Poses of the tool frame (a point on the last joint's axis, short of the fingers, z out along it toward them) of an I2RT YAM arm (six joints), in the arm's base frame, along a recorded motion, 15 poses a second.
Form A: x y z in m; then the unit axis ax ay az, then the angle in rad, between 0 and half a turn.
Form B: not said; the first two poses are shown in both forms.
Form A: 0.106 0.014 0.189 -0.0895 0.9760 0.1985 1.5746
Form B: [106 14 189], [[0.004 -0.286 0.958], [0.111 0.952 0.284], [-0.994 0.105 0.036]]
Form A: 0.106 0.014 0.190 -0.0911 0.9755 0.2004 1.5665
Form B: [106 14 190], [[0.013 -0.289 0.957], [0.112 0.952 0.286], [-0.994 0.104 0.044]]
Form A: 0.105 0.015 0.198 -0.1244 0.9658 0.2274 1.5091
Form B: [105 15 198], [[0.076 -0.340 0.937], [0.114 0.937 0.330], [-0.991 0.082 0.110]]
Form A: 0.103 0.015 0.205 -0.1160 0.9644 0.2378 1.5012
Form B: [103 15 205], [[0.082 -0.341 0.936], [0.133 0.935 0.329], [-0.988 0.098 0.122]]
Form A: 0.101 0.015 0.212 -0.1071 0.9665 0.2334 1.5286
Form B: [101 15 212], [[0.053 -0.332 0.942], [0.134 0.937 0.323], [-0.990 0.109 0.094]]
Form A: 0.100 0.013 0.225 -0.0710 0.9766 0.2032 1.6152
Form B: [100 13 225], [[-0.039 -0.275 0.961], [0.131 0.952 0.278], [-0.991 0.136 -0.001]]
